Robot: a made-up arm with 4 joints.
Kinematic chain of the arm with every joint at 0, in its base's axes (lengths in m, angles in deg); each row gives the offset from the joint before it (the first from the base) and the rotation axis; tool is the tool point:
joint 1: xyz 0 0 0.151 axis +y
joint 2: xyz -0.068 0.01 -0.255 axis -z
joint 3: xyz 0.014 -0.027 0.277 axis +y
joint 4: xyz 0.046 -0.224 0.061 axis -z
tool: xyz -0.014 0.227 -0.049
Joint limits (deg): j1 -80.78..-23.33 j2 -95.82..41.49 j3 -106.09..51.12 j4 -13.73..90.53
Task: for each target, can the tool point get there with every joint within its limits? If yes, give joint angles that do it. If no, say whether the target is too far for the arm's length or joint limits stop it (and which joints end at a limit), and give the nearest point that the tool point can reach.
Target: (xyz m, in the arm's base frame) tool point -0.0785 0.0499 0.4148
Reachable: yes | joints -38.06 -70.19 -68.20 65.83
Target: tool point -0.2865 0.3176 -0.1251
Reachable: no: joint limits stop it (at a limit: joint 1, joint 2) | nearest point -0.1244 0.1779 0.1526 | short by 0.351 m
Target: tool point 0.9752 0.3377 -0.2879
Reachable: no: too far | nearest point 0.2716 0.1282 0.0688 | short by 0.816 m
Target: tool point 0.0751 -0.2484 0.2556
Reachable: yes | joints -74.86 20.31 17.52 74.52
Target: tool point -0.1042 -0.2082 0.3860
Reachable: yes | joints -37.28 7.40 -55.81 80.57
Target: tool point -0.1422 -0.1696 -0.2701
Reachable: no: joint limits stop it (at a limit: joint 1, joint 2, joint 3, joint 4) | nearest point -0.3225 -0.1206 -0.0816 | short by 0.265 m
